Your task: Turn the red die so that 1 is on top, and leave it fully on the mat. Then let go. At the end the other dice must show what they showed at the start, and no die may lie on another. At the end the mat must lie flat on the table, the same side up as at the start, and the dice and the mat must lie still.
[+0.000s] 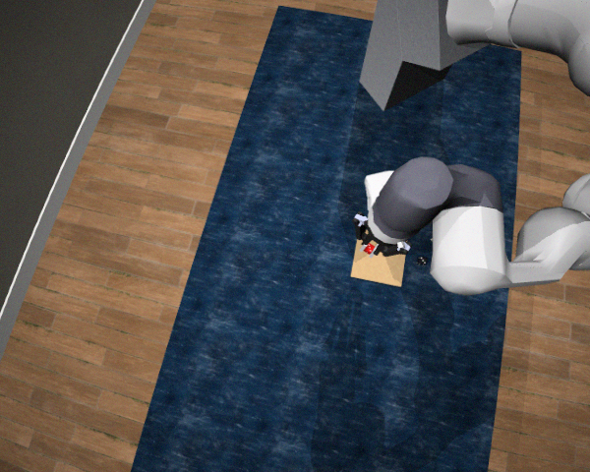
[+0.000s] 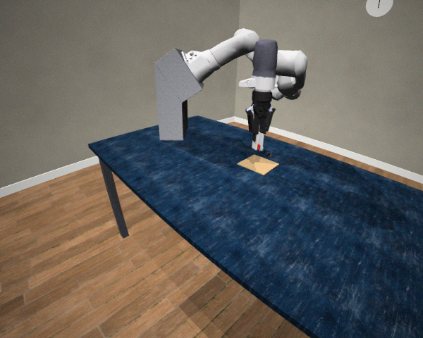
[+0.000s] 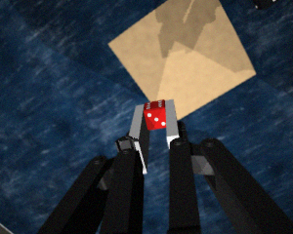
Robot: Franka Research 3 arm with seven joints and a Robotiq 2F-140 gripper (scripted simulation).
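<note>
The tan mat is 3 cm behind my hand, 4 cm to the left of it and 13 cm below it. From my hand the other things lie so: white die 16 cm behind, 14 cm to the left, 12 cm below; then black die 9 cm behind, 14 cm to the left, 12 cm below; then red die 3 cm below.
</note>
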